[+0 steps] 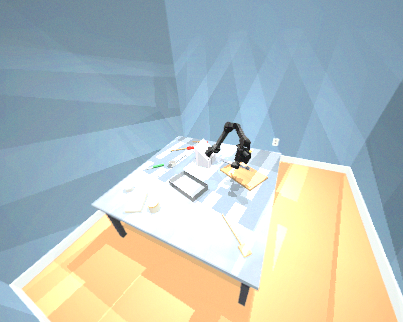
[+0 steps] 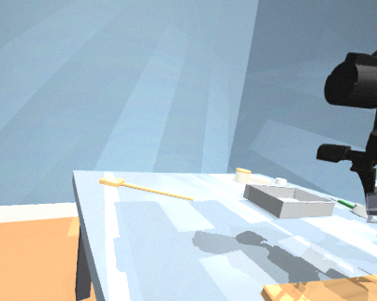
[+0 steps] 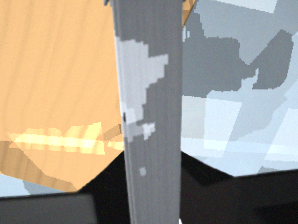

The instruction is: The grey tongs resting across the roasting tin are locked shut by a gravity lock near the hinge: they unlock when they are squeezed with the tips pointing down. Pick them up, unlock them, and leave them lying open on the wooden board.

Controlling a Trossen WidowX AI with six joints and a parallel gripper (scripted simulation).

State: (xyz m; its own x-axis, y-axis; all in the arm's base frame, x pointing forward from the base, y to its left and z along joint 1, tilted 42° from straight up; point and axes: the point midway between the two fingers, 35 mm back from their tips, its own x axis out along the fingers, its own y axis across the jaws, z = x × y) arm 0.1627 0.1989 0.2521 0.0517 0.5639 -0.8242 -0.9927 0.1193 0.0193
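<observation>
My gripper tip is 120 mm above the wooden board, 100 mm past it and 50 mm to the right of it. From my gripper tip the other things lie so: grey roasting tin (360 mm to the right, 210 mm ahead, 100 mm below); then flat pale board (670 mm to the right, 500 mm ahead, 120 mm below); then round tub (510 mm to the right, 500 mm ahead, 100 mm below).
</observation>
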